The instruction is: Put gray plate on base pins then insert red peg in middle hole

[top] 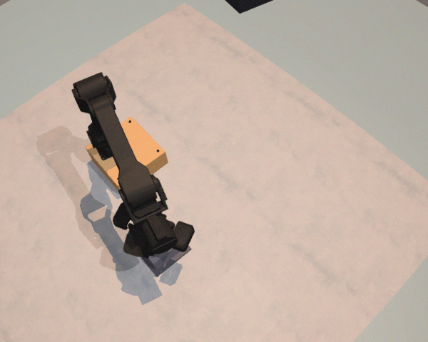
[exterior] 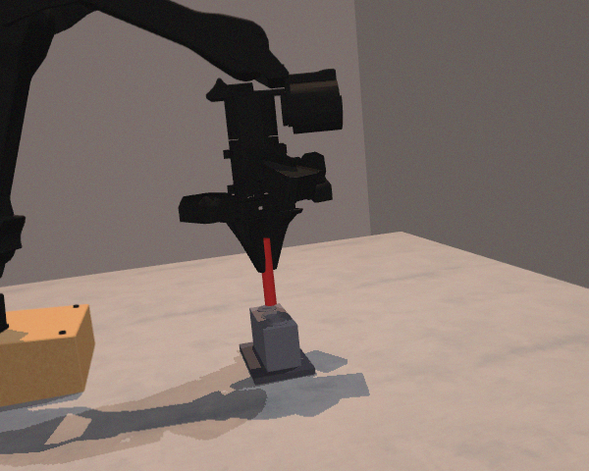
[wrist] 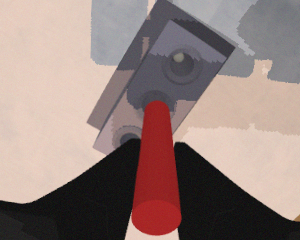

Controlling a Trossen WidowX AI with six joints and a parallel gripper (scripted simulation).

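Right now the gray plate is 70 mm below my gripper tip. From my gripper tip the other things lie so: dark base: 110 mm below; red peg: right at my gripper tip.
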